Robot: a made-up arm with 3 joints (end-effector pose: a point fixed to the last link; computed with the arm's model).
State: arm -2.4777 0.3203 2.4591
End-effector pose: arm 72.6 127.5 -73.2 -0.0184 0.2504 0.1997
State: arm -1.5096 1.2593 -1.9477
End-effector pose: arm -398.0 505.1 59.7 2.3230 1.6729 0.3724
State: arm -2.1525 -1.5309 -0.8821
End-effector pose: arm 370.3 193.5 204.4 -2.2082 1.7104 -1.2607
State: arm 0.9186 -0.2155 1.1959
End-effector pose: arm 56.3 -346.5 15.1 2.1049 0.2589 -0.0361
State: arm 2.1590 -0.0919 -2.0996
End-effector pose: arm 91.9 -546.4 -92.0 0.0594 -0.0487 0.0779
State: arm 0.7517 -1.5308 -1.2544
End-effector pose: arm 378.2 -133.0 162.8 -0.3997 0.8304 1.3020
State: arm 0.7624 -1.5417 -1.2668
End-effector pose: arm 376.4 -127.5 160.0 -0.3996 0.8211 1.3209
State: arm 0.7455 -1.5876 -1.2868
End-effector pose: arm 369.1 -108.6 150.4 -0.4216 0.8445 1.3631
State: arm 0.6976 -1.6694 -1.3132
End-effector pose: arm 354.0 -78.4 132.2 -0.4640 0.9057 1.4274
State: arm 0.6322 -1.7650 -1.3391
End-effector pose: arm 332.6 -48.0 108.5 -0.5106 0.9905 1.4951
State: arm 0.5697 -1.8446 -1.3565
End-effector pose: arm 311.9 -27.6 87.0 -0.5462 1.0736 1.5436
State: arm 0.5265 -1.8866 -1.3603
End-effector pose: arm 300.3 -20.1 74.6 -0.5659 1.1311 1.5599
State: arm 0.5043 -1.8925 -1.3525
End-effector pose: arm 299.1 -21.9 71.9 -0.5737 1.1588 1.5486
